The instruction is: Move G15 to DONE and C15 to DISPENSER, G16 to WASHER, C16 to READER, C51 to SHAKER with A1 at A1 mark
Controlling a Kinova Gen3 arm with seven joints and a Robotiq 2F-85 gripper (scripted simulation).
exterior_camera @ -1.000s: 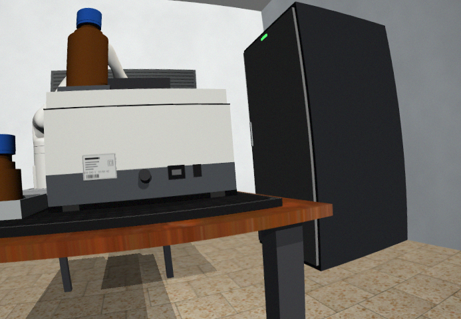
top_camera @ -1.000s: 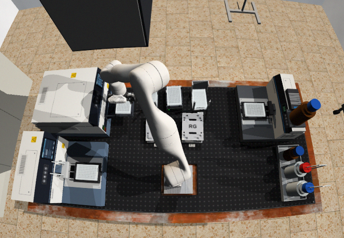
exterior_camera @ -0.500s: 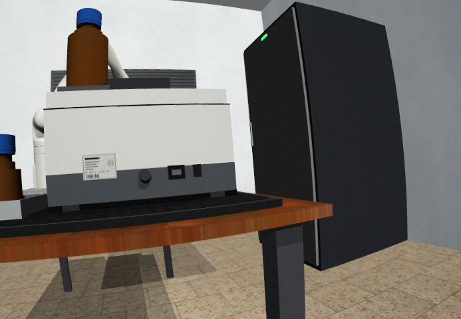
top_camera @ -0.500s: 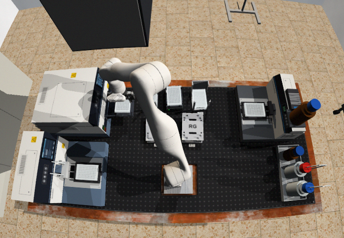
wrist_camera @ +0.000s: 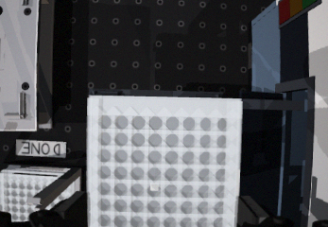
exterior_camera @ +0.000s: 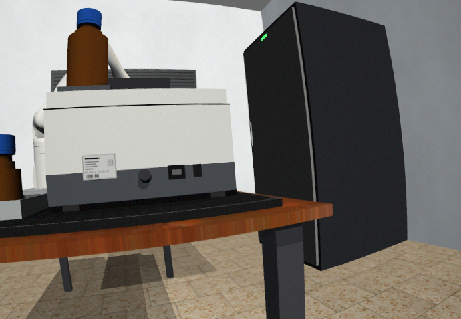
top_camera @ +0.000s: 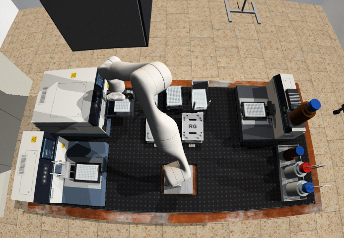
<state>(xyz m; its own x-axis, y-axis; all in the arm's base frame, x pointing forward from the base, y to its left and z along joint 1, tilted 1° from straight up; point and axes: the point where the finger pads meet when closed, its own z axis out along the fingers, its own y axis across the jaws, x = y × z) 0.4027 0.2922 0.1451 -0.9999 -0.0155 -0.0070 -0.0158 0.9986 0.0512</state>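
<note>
Right now my hand is 10 mm past the DONE label, 130 mm to the left of it and 170 mm above it. From my hand the other things lie so: N6 nest label 210 mm behind, 190 mm to the right, 170 mm below.
</note>
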